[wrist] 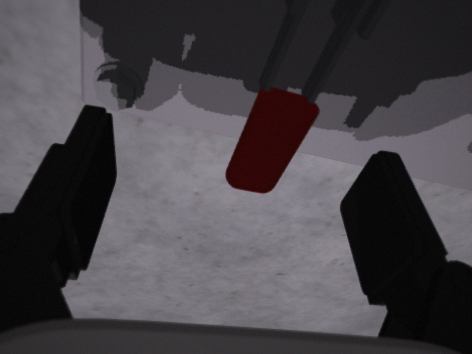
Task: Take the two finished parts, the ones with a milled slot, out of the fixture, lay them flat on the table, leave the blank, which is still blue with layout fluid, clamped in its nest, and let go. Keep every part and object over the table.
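Frame: origin at the arm's base, x ahead, y left, z up, level; millimetres.
Where they show: gripper, fingertip midpoint: (241, 161).
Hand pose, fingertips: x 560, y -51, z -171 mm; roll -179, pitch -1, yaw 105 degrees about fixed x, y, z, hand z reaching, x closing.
Observation:
Each offset is from my fingertips to the top centre of the thing. "spot": to the spot under its first point. Level surfaces: height alone.
My gripper (241, 161) is open, its two black fingers wide apart at the left and right of the wrist view, with nothing held between them. The red handle @[11 mm up, 15 mm back, 2 mm left] (272, 142) of a clamp lies across the space between the fingertips as seen from the camera; whether it is at their height I cannot tell. Two dark bars run from the handle to the top edge. The fixture's pale base plate @[spot: 31 mm down, 15 mm ahead, 26 mm right] (165, 113) fills the upper part, mostly in shadow. The two slotted parts, the blue blank and the nests do not show in this view.
A round bolt hole @[spot: 24 mm down, 6 mm ahead, 45 mm right] (119, 86) is near the plate's corner at upper left. The plate's near edge runs slanting down to the right, behind the handle. The mottled grey table @[46 mm down] (210, 250) lies below and left of it.

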